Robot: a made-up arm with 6 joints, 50 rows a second.
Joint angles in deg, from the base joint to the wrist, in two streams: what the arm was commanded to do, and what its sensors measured. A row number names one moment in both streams.
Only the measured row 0 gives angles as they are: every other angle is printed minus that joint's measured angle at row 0.
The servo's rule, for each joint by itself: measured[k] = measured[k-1] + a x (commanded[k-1-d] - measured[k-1]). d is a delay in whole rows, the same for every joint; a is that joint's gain. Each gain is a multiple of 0.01, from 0.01 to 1. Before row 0 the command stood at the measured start. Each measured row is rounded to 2 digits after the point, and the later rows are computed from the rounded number. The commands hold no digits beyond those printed.
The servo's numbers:
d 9
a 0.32 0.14 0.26 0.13 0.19 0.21
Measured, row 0: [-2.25, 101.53, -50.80, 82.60, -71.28, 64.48]
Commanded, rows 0 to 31: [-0.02, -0.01, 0.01, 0.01, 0.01, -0.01]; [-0.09, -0.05, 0.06, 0.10, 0.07, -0.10]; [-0.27, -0.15, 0.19, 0.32, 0.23, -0.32]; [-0.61, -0.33, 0.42, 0.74, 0.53, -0.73]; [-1.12, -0.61, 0.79, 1.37, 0.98, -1.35]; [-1.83, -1.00, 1.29, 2.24, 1.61, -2.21]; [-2.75, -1.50, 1.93, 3.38, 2.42, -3.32]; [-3.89, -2.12, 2.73, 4.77, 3.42, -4.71]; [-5.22, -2.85, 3.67, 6.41, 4.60, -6.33]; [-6.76, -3.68, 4.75, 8.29, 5.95, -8.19]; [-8.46, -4.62, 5.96, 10.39, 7.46, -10.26]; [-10.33, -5.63, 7.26, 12.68, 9.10, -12.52]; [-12.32, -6.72, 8.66, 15.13, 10.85, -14.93]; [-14.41, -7.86, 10.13, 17.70, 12.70, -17.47]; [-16.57, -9.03, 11.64, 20.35, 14.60, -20.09]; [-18.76, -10.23, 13.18, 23.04, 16.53, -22.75]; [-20.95, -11.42, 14.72, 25.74, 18.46, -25.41]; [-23.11, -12.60, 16.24, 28.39, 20.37, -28.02]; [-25.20, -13.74, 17.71, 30.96, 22.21, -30.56]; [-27.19, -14.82, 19.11, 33.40, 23.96, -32.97]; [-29.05, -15.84, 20.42, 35.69, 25.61, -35.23]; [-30.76, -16.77, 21.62, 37.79, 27.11, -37.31]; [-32.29, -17.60, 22.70, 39.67, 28.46, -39.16]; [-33.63, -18.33, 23.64, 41.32, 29.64, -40.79]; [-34.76, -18.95, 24.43, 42.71, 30.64, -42.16]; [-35.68, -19.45, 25.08, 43.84, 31.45, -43.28]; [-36.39, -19.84, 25.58, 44.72, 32.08, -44.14]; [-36.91, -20.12, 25.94, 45.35, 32.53, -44.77]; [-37.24, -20.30, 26.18, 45.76, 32.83, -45.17]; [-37.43, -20.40, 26.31, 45.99, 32.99, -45.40]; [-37.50, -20.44, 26.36, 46.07, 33.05, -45.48]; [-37.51, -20.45, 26.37, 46.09, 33.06, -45.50]
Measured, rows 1 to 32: [0.00, 0.00, 0.00, 0.00, 0.00, 0.00]; [0.00, 0.00, 0.00, 0.00, 0.00, 0.00]; [0.00, 0.00, 0.00, 0.00, 0.00, 0.00]; [0.00, 0.00, 0.00, 0.00, 0.00, 0.00]; [0.00, 0.00, 0.00, 0.00, 0.00, 0.00]; [0.00, 0.00, 0.00, 0.00, 0.00, 0.00]; [0.00, 0.00, 0.00, 0.00, 0.00, 0.00]; [0.00, 0.00, 0.00, 0.00, 0.00, 0.00]; [0.00, 0.00, 0.00, 0.00, 0.00, 0.00]; [-0.01, 0.00, 0.00, 0.00, 0.00, 0.00]; [-0.04, -0.01, 0.02, 0.01, 0.01, -0.02]; [-0.11, -0.03, 0.06, 0.05, 0.05, -0.08]; [-0.27, -0.07, 0.15, 0.14, 0.14, -0.22]; [-0.54, -0.15, 0.32, 0.30, 0.30, -0.46]; [-0.95, -0.27, 0.57, 0.55, 0.55, -0.83]; [-1.53, -0.44, 0.92, 0.92, 0.91, -1.35]; [-2.29, -0.68, 1.39, 1.42, 1.39, -2.06]; [-3.23, -0.98, 1.98, 2.07, 2.00, -2.96]; [-4.36, -1.36, 2.70, 2.88, 2.75, -4.06]; [-5.67, -1.82, 3.55, 3.86, 3.64, -5.36]; [-7.16, -2.35, 4.51, 5.01, 4.68, -6.86]; [-8.81, -2.96, 5.59, 6.33, 5.85, -8.55]; [-10.60, -3.65, 6.77, 7.81, 7.15, -10.42]; [-12.51, -4.40, 8.04, 9.44, 8.57, -12.45]; [-14.51, -5.22, 9.38, 11.21, 10.08, -14.61]; [-16.57, -6.09, 10.77, 13.10, 11.67, -16.88]; [-18.66, -7.00, 12.19, 15.09, 13.32, -19.22]; [-20.75, -7.94, 13.63, 17.15, 15.01, -21.60]; [-22.81, -8.90, 15.05, 19.26, 16.71, -23.99]; [-24.81, -9.87, 16.45, 21.40, 18.40, -26.35]; [-26.71, -10.84, 17.79, 23.53, 20.05, -28.65]; [-28.50, -11.79, 19.07, 25.63, 21.65, -30.86]
